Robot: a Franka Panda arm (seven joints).
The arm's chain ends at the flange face. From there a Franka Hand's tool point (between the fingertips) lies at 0.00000 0.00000 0.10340 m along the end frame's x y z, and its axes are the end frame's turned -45 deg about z.
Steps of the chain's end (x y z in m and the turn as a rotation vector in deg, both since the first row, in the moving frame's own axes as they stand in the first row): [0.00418, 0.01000, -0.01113, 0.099, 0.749, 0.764]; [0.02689, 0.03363, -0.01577, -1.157, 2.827, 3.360]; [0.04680, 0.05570, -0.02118, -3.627, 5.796, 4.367]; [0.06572, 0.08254, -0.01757, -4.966, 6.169, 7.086]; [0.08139, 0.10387, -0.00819, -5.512, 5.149, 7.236]
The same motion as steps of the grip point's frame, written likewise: [-0.00304, 0.01086, -0.01114, -0.460, 0.600, 0.764]; [-0.00279, 0.04794, -0.01592, -2.817, 1.181, 3.360]; [-0.00399, 0.08457, -0.02192, -6.663, 1.534, 4.367]; [-0.01124, 0.11906, -0.01855, -7.874, 0.851, 7.086]; [-0.01721, 0.14450, -0.00908, -7.538, -0.257, 7.236]
